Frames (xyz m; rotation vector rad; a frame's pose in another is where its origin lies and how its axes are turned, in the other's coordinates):
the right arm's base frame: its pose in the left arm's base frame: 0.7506 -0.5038 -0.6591 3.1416 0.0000 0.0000
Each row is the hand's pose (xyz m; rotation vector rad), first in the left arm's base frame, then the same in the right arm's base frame.
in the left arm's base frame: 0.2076 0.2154 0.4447 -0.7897 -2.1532 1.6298
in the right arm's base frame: -0.5430 -0.7192 -1.1038 0.4385 -1.5347 -2.0276
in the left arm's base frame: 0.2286 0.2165 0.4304 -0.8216 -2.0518 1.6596
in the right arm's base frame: -0.5220 -0.7203 -1.0895 0.5003 -1.5719 -1.9433
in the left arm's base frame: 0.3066 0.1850 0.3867 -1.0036 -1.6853 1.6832
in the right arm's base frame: -0.4440 -0.6888 -1.0458 0.7041 -1.6039 -1.6059
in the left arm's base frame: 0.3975 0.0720 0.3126 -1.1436 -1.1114 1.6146
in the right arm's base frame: -0.3531 -0.5758 -0.9717 1.0413 -1.5897 -1.0942
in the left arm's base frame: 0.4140 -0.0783 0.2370 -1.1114 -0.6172 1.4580
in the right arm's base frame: -0.3366 -0.4255 -0.8961 1.3891 -1.5186 -0.6429
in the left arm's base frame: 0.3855 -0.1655 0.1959 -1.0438 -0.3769 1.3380
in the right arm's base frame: -0.3651 -0.3383 -0.8550 1.5898 -1.4480 -0.4079
